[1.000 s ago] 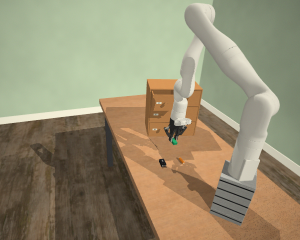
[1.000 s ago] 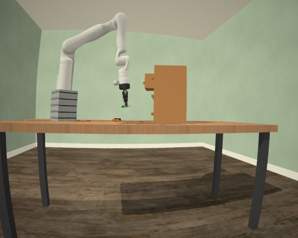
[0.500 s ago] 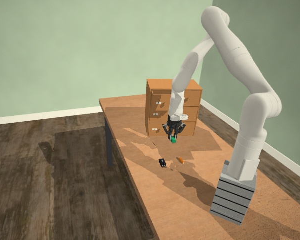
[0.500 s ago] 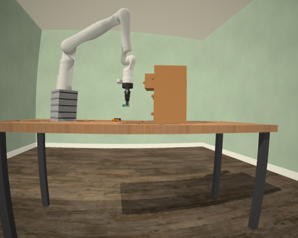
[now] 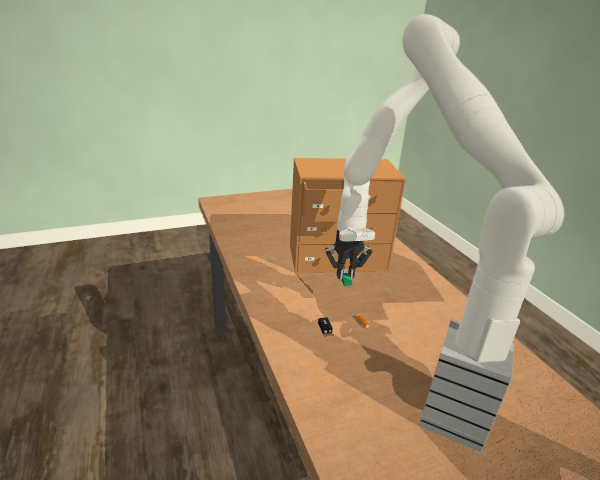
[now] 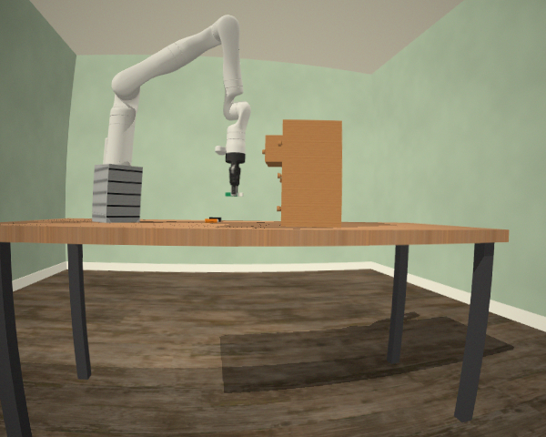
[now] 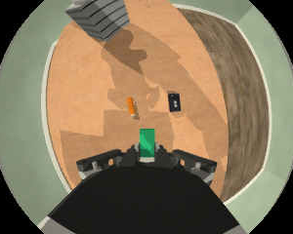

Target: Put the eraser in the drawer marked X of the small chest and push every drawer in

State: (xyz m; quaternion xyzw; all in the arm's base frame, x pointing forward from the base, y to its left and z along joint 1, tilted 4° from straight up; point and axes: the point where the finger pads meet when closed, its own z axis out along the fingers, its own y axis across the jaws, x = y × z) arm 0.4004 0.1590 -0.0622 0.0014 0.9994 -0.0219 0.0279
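The white eraser is 1 cm below my hand and 1 cm ahead of it. The rest, counted from my hand: black block 11 cm below, 10 cm behind, 7 cm to the left; orange pencil stub 11 cm below, 8 cm behind, 4 cm to the right.
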